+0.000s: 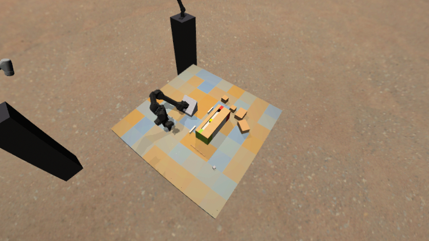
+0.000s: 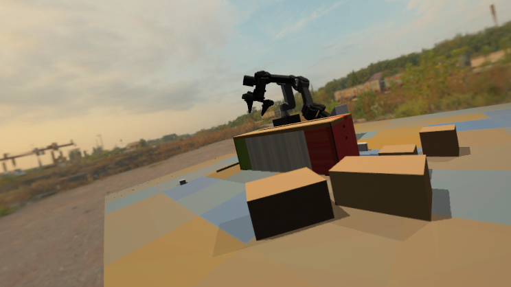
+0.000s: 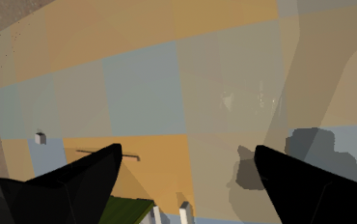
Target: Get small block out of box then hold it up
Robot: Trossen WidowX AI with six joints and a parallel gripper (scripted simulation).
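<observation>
Now: the long box 380 mm to the left of my gripper tip, 160 mm ahead of it and 140 mm below it. From my gripper tip the other things lie so: small yellow block 380 mm to the left, 170 mm ahead, 120 mm below.
</observation>
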